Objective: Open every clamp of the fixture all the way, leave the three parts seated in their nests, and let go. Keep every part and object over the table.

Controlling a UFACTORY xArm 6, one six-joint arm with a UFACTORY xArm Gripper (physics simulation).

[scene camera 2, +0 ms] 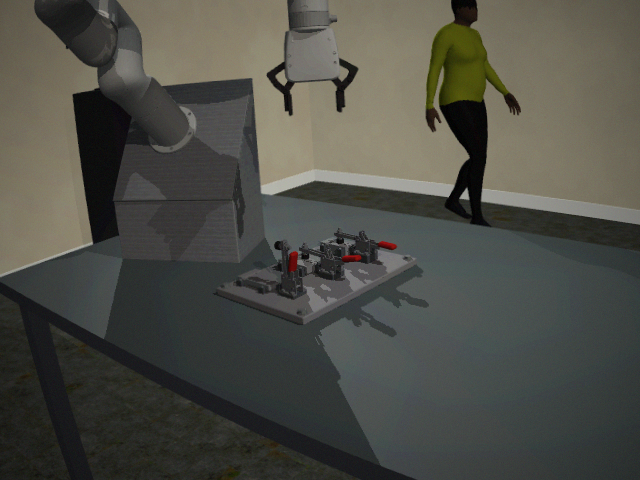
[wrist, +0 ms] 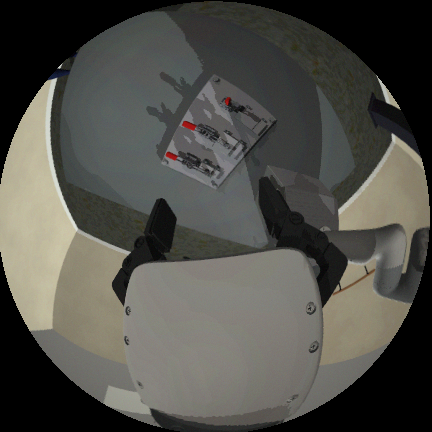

In view: the gripper (scene camera 2: 315, 113).
The gripper also shows in the wrist view (wrist: 212, 198).
